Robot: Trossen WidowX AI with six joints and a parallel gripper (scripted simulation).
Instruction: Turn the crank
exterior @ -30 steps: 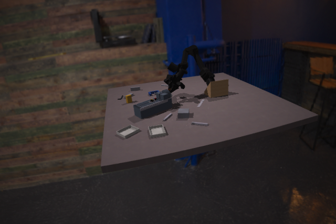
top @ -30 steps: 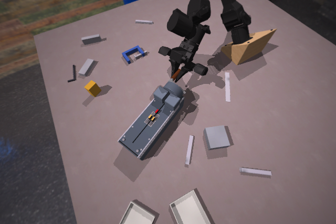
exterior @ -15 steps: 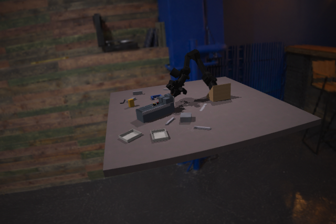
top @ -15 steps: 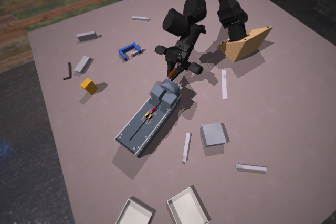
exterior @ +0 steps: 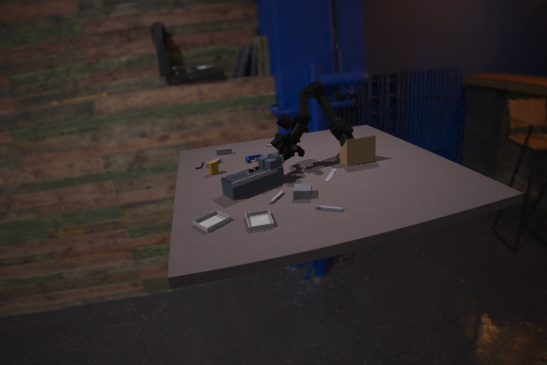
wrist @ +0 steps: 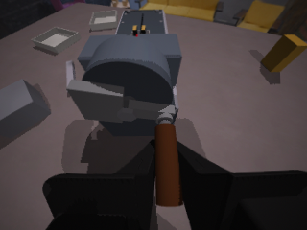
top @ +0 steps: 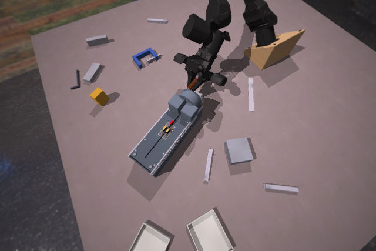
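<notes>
Now: gripper tip 120 mm short of the red pointer, 80 mm to the right of it and 20 mm below it. Round my gripper tip: grey block 30 mm behind, 250 mm to the left, 40 mm below; then blue clamp 50 mm ahead, 280 mm to the right, 50 mm below; then brown crank handle 20 mm behind, 10 mm to the right, 20 mm above.
</notes>
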